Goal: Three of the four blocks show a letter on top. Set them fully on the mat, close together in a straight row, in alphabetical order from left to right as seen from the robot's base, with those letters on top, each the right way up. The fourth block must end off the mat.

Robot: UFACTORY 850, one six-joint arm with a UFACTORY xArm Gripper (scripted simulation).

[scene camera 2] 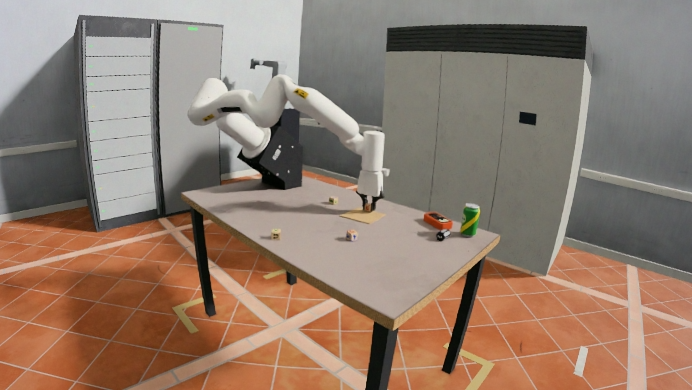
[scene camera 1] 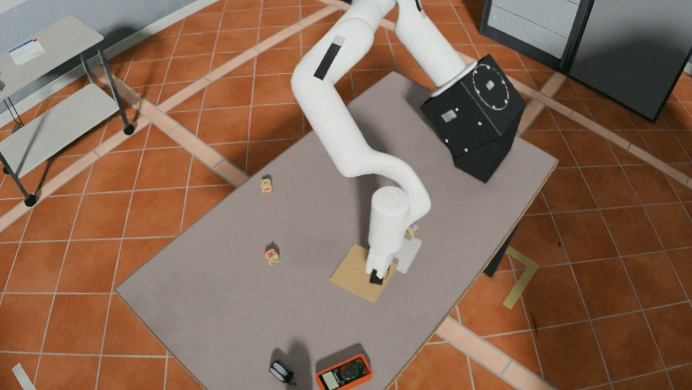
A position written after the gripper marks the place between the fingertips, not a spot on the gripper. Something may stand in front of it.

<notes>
In view: the gripper (scene camera 2: pixel 368 210) and a tan mat (scene camera 1: pixel 351 275).
</notes>
